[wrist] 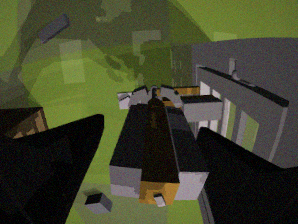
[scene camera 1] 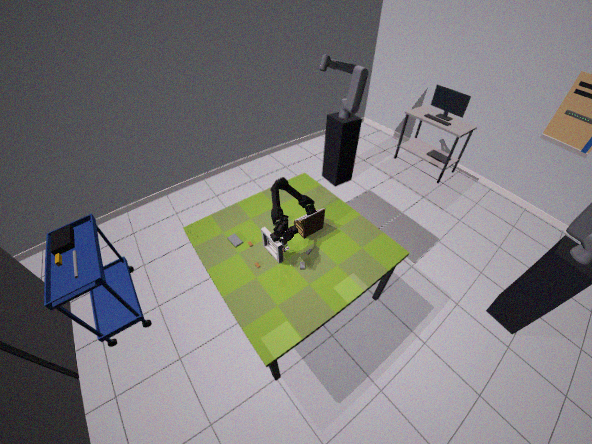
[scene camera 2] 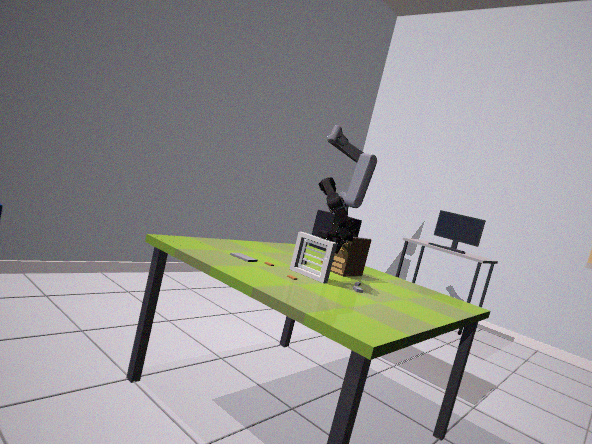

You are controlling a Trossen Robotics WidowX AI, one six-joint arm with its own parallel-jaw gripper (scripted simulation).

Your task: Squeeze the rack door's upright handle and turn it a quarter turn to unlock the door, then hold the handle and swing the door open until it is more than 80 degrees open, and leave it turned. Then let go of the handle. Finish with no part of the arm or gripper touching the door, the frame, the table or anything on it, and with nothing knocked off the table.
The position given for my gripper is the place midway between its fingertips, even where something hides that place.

I see my gripper (wrist: 151,127) and a slatted door (wrist: 263,106).
